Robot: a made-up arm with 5 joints.
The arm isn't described. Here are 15 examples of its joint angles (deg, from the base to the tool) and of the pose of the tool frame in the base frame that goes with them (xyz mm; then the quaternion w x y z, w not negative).
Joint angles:
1: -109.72 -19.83 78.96 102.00 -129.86
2: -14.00 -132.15 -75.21 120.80 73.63
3: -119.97 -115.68 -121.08 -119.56 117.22
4: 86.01 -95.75 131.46 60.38 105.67
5: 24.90 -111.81 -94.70 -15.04 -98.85
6: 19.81 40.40 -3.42 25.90 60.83
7: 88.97 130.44 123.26 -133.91 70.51
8: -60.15 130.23 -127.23 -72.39 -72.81
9: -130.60 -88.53 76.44 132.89 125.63
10: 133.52 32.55 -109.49 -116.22 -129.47
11: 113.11 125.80 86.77 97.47 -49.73
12: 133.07 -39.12 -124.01 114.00 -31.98
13: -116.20 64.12 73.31 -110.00 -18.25
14: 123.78 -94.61 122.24 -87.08 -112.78
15: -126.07 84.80 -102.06 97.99 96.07
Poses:
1: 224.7 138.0 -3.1 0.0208 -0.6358 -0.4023 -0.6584
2: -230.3 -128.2 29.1 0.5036 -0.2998 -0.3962 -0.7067
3: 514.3 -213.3 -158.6 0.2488 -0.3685 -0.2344 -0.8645
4: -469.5 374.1 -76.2 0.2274 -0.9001 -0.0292 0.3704
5: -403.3 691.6 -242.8 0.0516 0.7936 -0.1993 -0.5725
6: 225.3 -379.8 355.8 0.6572 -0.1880 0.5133 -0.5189
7: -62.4 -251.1 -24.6 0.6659 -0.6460 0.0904 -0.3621
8: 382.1 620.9 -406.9 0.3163 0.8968 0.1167 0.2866
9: 333.2 -53.5 246.7 0.7173 -0.5906 0.2722 0.2501
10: -529.6 172.0 926.2 0.4376 -0.8094 -0.3340 0.2045
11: -276.6 233.9 458.8 0.5779 -0.6429 -0.2670 0.4260
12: -77.4 2.4 118.8 0.3953 0.1712 0.8886 -0.1573
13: -112.4 406.7 807.3 0.3142 -0.1554 -0.6550 0.6693
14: 415.8 1023.5 77.6 0.0908 0.4525 -0.1782 0.8690
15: -77.8 100.1 338.8 0.2147 0.5546 0.3094 -0.7421
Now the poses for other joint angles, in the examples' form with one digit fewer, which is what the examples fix.
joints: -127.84 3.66 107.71 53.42 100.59
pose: 478 140 520 0.676 -0.396 0.194 -0.590
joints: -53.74 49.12 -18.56 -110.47 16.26
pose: 525 -50 655 0.795 0.419 -0.321 0.300
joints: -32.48 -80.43 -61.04 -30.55 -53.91
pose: -787 -286 581 0.041 -0.342 -0.658 0.670
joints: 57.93 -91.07 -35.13 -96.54 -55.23
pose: -858 670 57 0.056 0.786 0.536 -0.303
